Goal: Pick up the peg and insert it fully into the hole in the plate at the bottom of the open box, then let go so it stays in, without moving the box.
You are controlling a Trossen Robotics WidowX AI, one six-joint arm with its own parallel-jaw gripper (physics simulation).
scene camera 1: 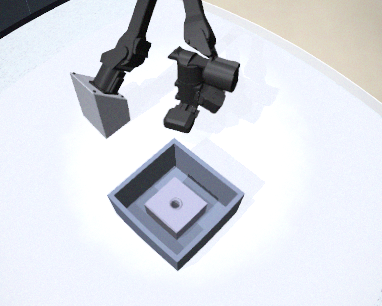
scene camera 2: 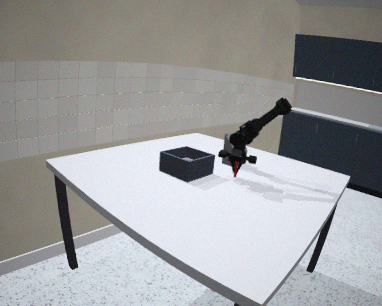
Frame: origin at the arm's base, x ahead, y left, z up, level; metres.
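Seen in the pictures: gripper, fingertip midpoint: (scene camera 2: 235, 173); arm's base, link origin: (scene camera 1: 103, 88).
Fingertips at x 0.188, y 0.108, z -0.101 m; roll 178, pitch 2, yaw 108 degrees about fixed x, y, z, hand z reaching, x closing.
Pixels of each thing's top centre, then the offset from my fingertips to it. "spot": a spot on its surface instead. Level surfaces: height alone.
- red peg, top centre: (scene camera 2: 237, 161) dx -0.011, dy -0.003, dz +0.059 m
- open blue-grey box, top centre: (scene camera 1: 175, 195) (scene camera 2: 187, 153) dx +0.120, dy -0.208, dz +0.077 m
- pale square plate, top centre: (scene camera 1: 175, 203) dx +0.120, dy -0.208, dz +0.040 m
- round hole, surface spot: (scene camera 1: 175, 203) spot: dx +0.115, dy -0.201, dz +0.020 m
- white table, surface height: dz -0.021 m
The red peg (scene camera 2: 235, 171) stands roughly upright between the fingers in scene camera 2, with its lower end at or very near the table top. My gripper (scene camera 2: 236, 168) points down and is shut on the peg, to the right of the box. In scene camera 1 the gripper (scene camera 1: 186, 117) is seen from above, beyond the box's far corner, and its body hides the peg and the fingertips. The open blue-grey box (scene camera 1: 145, 235) (scene camera 2: 175, 168) stands on the table. Inside it lies the pale square plate (scene camera 1: 161, 204), with a round hole (scene camera 1: 175, 203) in its middle.
The arm's grey wedge-shaped base mount (scene camera 1: 97, 112) stands at the upper left in scene camera 1, beside the gripper. The box walls rise above the plate on all sides. The white table (scene camera 2: 150, 200) carries the box and arm. Dark cabinets (scene camera 2: 330, 145) stand behind the table.
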